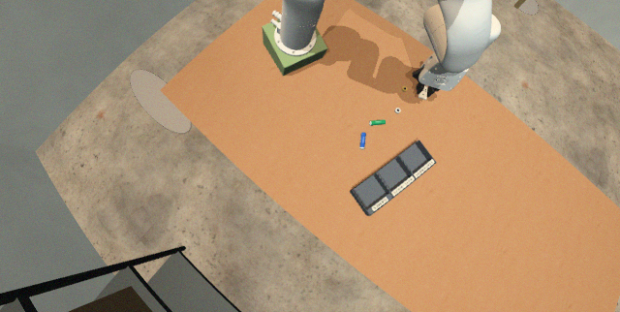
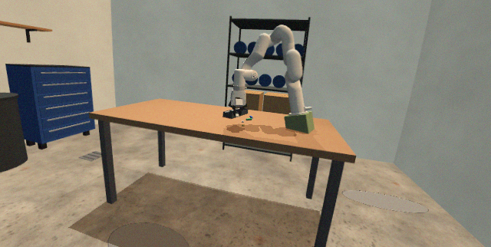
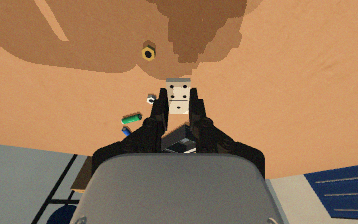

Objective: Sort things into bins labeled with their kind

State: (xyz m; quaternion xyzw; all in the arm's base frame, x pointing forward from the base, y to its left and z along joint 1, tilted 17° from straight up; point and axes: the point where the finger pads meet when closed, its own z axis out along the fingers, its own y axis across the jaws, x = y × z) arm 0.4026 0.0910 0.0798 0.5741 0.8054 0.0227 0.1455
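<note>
Now: the dark three-part bin 27 cm to the right of my hand, 6 cm below it and 5 cm ahead of it. Round my hand: white domino (2 cm below); then brass nut (8 cm below, 5 cm behind, 1 cm to the left); then metal nut (8 cm below, 7 cm to the right, 3 cm behind).
</note>
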